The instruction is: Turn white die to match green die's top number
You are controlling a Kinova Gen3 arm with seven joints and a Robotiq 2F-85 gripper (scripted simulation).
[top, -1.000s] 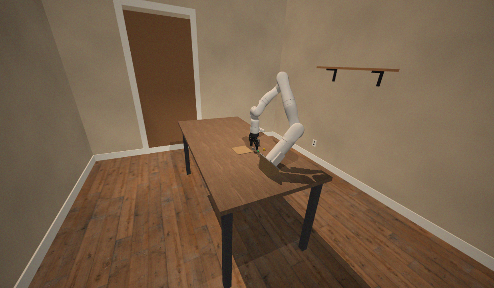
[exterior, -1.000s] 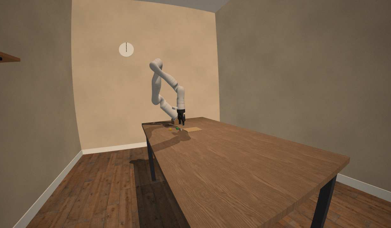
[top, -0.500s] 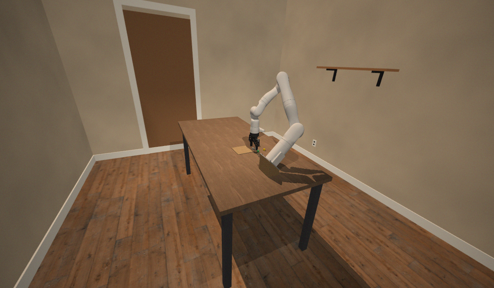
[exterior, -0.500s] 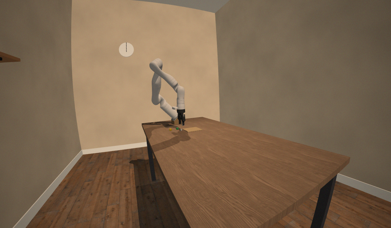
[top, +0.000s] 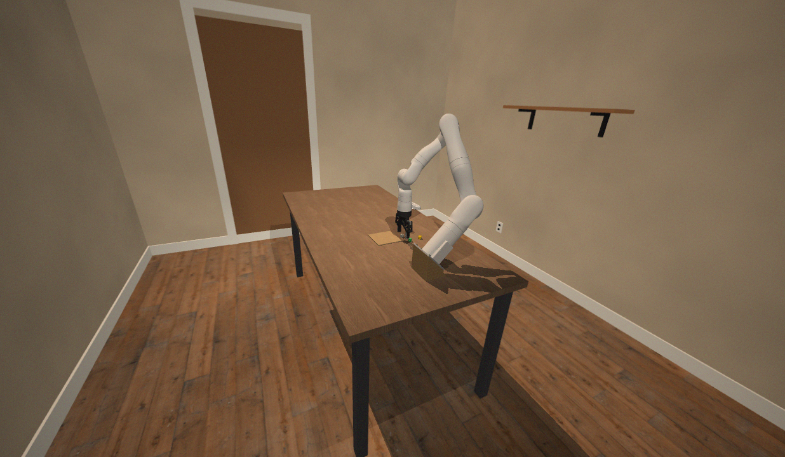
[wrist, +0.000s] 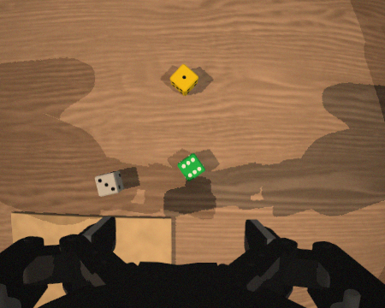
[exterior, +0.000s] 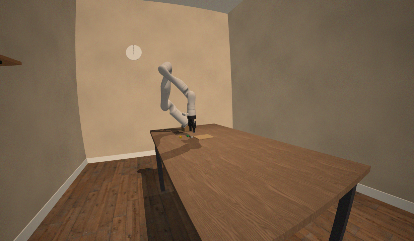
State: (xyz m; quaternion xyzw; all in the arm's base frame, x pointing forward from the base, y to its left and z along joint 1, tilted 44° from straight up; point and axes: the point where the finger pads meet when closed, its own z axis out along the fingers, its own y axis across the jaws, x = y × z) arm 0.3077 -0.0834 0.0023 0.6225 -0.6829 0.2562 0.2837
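Now: hand 1 cm past the green die, 4 cm to the left of it and 4 cm above it. From my hand the other things lie so: tan mat (8 cm ahead, 7 cm to the left, 4 cm below); then white die (6 cm ahead, 3 cm to the right, 4 cm below); then yellow die (1 cm behind, 11 cm to the right, 4 cm below).
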